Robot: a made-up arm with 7 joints. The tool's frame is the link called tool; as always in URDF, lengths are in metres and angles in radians. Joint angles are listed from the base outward. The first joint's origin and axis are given. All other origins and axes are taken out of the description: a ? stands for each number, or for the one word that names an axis. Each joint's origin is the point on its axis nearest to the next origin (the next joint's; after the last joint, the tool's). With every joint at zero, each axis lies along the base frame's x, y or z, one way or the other. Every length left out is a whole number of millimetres.
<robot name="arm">
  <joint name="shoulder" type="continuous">
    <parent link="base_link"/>
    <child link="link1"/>
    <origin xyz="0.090 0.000 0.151" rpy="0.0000 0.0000 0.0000"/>
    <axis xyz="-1 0 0"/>
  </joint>
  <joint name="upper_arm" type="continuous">
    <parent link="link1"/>
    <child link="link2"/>
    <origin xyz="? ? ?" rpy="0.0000 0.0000 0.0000"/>
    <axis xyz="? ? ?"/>
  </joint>
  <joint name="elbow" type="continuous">
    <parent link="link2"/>
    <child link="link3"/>
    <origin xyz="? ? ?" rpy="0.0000 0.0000 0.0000"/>
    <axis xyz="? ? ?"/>
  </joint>
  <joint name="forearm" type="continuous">
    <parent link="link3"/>
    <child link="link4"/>
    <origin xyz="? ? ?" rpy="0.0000 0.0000 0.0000"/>
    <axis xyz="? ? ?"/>
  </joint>
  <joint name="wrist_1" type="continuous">
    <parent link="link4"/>
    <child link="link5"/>
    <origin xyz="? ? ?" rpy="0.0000 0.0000 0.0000"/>
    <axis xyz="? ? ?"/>
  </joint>
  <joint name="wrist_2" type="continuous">
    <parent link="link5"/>
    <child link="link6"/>
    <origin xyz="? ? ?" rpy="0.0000 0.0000 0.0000"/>
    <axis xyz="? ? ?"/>
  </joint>
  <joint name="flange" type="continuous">
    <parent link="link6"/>
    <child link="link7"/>
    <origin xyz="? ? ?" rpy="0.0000 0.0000 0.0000"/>
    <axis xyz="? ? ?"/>
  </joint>
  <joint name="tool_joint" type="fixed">
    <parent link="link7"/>
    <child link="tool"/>
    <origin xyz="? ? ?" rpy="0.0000 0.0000 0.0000"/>
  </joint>
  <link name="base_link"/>
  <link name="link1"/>
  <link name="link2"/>
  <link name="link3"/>
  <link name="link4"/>
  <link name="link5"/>
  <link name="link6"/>
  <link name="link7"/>
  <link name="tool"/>
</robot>
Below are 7 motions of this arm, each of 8 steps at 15 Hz.
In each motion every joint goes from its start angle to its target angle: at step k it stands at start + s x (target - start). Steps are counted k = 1, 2, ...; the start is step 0. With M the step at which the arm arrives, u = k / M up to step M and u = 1 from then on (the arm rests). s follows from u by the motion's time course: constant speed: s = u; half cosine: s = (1 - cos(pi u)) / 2; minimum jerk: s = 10 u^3 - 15 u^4 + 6 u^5.
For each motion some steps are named. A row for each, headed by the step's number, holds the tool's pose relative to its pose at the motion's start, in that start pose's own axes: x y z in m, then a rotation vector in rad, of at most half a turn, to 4 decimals.
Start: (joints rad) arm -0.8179 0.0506 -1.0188 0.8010 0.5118 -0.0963 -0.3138
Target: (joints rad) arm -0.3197 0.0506 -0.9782 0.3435 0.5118 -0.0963 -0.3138
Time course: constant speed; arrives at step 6
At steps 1, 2, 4, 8:
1: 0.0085 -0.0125 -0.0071 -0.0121 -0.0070 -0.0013
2: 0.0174 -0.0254 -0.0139 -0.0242 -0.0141 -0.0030
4: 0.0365 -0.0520 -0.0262 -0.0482 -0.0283 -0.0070
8: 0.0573 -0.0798 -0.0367 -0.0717 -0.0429 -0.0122

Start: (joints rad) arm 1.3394 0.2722 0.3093 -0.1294 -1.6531 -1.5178 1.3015
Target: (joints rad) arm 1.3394 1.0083 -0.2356 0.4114 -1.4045 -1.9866 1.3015
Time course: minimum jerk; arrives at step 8
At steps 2, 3, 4, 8:
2: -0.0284 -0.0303 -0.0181 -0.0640 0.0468 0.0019
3: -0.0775 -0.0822 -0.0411 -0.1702 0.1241 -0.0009
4: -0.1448 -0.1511 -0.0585 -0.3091 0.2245 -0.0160
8: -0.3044 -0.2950 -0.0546 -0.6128 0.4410 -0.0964

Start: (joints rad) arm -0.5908 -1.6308 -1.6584 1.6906 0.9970 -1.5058 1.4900
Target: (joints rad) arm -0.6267 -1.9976 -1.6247 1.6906 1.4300 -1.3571 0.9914
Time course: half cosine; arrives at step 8
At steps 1, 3, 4, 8:
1: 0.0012 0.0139 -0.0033 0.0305 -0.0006 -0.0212
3: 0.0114 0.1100 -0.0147 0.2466 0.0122 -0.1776
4: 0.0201 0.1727 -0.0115 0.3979 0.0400 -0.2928
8: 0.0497 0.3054 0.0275 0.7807 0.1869 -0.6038

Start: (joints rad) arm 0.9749 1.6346 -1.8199 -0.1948 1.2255 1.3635 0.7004
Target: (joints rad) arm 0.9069 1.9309 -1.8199 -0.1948 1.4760 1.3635 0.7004
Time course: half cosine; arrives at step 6
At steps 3, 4, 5, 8:
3: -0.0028 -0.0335 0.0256 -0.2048 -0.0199 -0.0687
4: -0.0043 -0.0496 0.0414 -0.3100 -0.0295 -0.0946
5: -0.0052 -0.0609 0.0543 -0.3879 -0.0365 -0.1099
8: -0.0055 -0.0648 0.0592 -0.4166 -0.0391 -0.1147

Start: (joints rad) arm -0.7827 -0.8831 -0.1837 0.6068 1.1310 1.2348 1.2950
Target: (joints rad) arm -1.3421 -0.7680 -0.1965 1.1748 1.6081 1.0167 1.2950
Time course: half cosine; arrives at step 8
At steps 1, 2, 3, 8:
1: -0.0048 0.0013 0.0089 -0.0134 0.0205 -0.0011
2: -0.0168 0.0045 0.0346 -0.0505 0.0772 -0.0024
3: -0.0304 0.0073 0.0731 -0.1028 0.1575 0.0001
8: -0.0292 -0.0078 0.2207 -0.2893 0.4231 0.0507

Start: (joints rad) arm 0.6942 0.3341 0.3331 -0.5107 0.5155 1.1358 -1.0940
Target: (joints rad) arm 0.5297 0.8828 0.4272 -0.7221 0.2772 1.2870 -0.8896
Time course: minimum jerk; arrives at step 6
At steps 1, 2, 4, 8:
1: -0.0097 -0.0078 -0.0062 -0.0188 0.0245 0.0135
2: -0.0569 -0.0465 -0.0314 -0.1082 0.1470 0.0788
4: -0.1960 -0.1715 -0.0545 -0.3771 0.5778 0.2817
8: -0.2349 -0.2110 -0.0442 -0.4652 0.7405 0.3475

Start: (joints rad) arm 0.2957 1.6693 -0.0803 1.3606 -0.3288 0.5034 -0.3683
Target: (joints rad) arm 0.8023 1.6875 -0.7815 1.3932 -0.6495 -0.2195 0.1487
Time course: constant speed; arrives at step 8
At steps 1, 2, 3, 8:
1: -0.0725 0.0065 -0.0162 -0.0102 0.0307 0.1605
2: -0.1442 0.0085 -0.0270 -0.0142 0.0546 0.3216
3: -0.2139 0.0065 -0.0326 -0.0121 0.0713 0.4821
8: -0.5099 -0.0311 0.0028 0.0817 0.0325 1.2345

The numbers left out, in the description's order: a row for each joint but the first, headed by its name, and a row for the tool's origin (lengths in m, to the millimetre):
upper_arm: xyz 0.000 -0.019 -0.294, axis 0 0 1
elbow: xyz -0.023 -0.209 0.000, axis -1 0 0
forearm: xyz 0.000 0.346 -0.082, axis -1 0 0
wrist_1: xyz 0.000 -0.070 -0.637, axis 0 0 -1
wrist_2: xyz 0.132 -0.107 0.000, axis 1 0 0
flange: xyz 0.000 0.288 -0.236, axis 0 0 1
tool: xyz -0.094 0.105 0.000

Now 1 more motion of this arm.
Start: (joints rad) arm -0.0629 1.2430 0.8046 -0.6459 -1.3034 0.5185 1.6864
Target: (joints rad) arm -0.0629 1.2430 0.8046 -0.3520 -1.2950 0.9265 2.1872
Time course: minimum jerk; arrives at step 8
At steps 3, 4, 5, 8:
3: 0.0047 0.0407 0.0285 0.0465 -0.1010 0.0933
4: 0.0094 0.0698 0.0530 0.0705 -0.1869 0.1637
5: 0.0147 0.0953 0.0784 0.0816 -0.2740 0.2286
8: 0.0217 0.1217 0.1109 0.0773 -0.3800 0.3002

